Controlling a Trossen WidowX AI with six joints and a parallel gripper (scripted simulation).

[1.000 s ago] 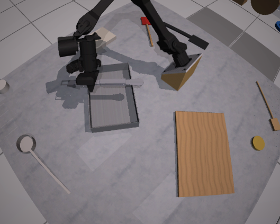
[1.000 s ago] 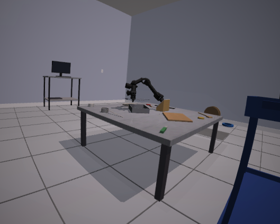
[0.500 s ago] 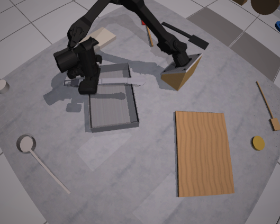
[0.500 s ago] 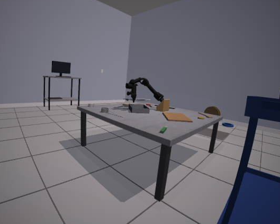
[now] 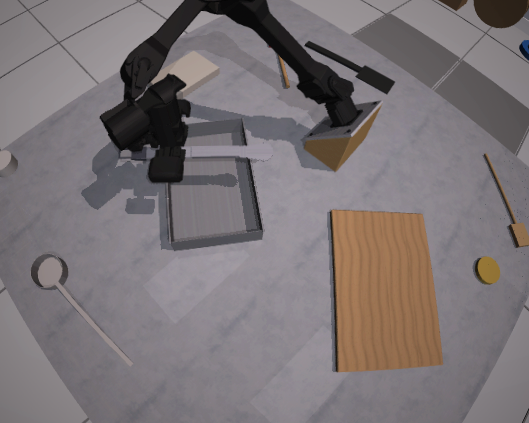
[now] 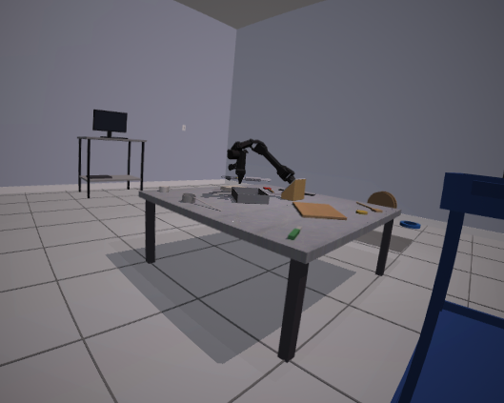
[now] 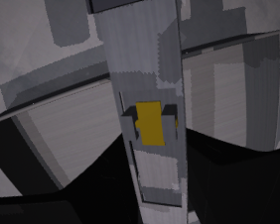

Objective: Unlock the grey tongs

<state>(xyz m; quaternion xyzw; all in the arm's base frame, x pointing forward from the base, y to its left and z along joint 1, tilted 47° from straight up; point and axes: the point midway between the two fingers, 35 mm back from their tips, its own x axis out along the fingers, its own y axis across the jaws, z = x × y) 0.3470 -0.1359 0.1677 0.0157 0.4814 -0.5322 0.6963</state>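
Now: the yellow lock piece 2 cm ahead of my gripper tip, 2 cm to the right of it and 4 cm above it. The rest, counted from my gripper tip: white puck (29 cm ahead, 42 cm to the right, 8 cm below); block (25 cm behind, 26 cm to the right, 8 cm below); roasting tin (4 cm behind, 5 cm to the left, 7 cm below).
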